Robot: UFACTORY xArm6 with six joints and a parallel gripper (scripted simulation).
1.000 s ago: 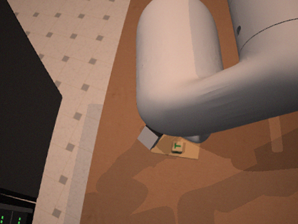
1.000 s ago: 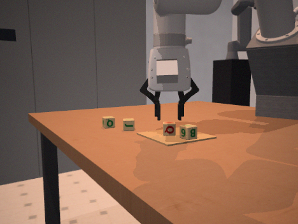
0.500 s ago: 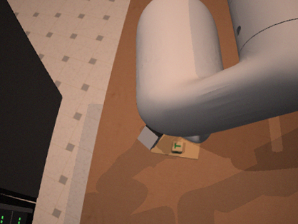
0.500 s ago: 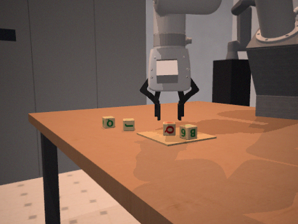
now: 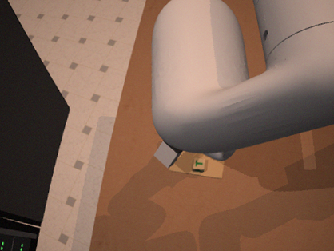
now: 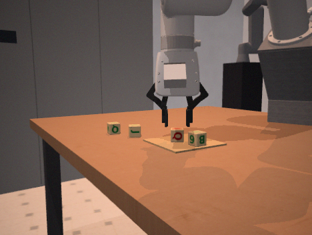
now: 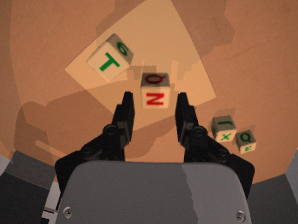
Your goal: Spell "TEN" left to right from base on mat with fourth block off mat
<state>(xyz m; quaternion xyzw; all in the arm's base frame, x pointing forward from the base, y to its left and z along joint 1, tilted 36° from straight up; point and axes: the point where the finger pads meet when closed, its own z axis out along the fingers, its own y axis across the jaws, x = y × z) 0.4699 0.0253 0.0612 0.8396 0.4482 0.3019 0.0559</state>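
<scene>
Right now my hand is 6 cm above the tan mat, 1 cm to the right of it and 1 cm past it. Also, from my hand: X block (12 cm to the right, 6 cm ahead, 4 cm below); E block (19 cm to the right, 9 cm ahead, 4 cm below); T block (6 cm to the left, 4 cm below, 2 cm behind).
</scene>
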